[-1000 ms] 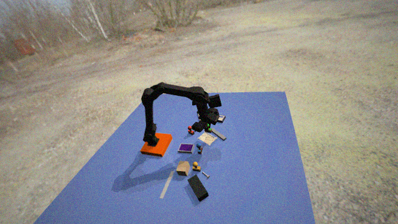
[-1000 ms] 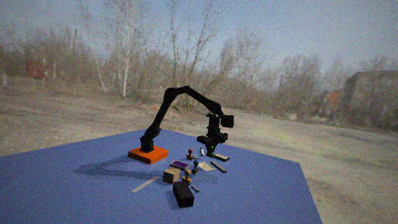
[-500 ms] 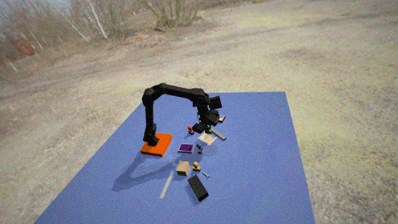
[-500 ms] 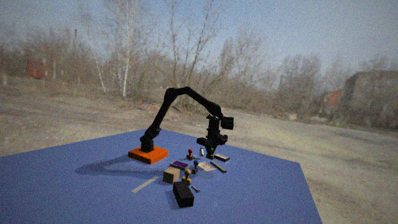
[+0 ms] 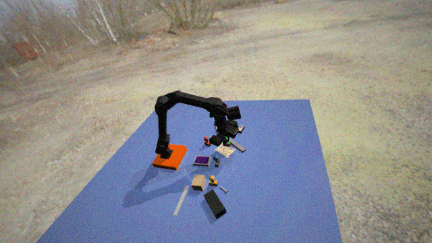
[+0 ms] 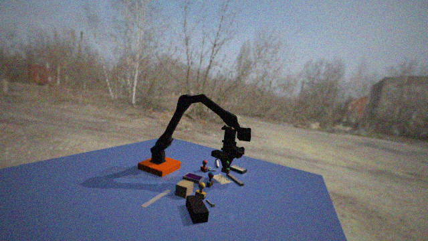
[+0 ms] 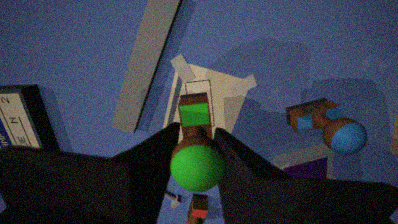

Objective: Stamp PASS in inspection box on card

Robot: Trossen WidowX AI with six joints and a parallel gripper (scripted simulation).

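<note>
Right now the beige card is 2 cm behind my gripper tip and 6 cm below it. From my gripper tip the other things lie so: blue-knobbed stamp: 4 cm behind, 11 cm to the right, 4 cm below; then grey bar: 4 cm ahead, 4 cm to the left, 6 cm below; then green-knobbed stamp: right at my gripper tip.
</note>
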